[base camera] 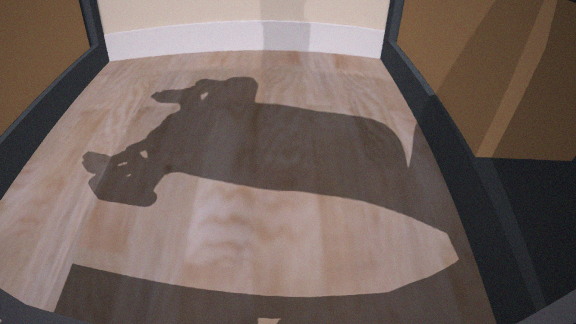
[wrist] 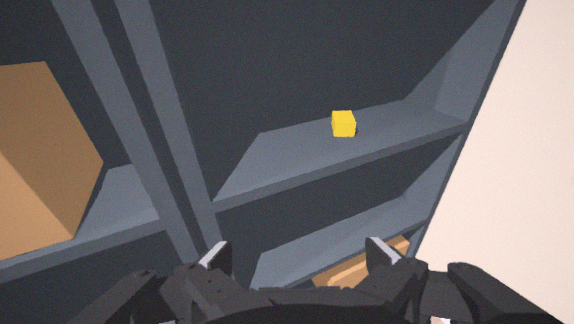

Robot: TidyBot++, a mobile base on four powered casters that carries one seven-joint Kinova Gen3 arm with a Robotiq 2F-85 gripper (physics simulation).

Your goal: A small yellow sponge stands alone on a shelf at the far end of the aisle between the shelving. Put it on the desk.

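The small yellow sponge stands alone on a grey shelf board, right of the middle in the upper part of the wrist view. My gripper is open and empty, its two fingertips wide apart at the bottom of the wrist view. The sponge is beyond the fingers and above them in that view, not touching them. The sponge and the gripper do not show in the base camera view, though the arm's shadow lies on the floor. The desk does not show in either view.
A large cardboard box stands in the bay left of the uprights. Another box is on a lower shelf. A pale wall is at the right. Dark shelf bases flank the aisle, with a wall ahead.
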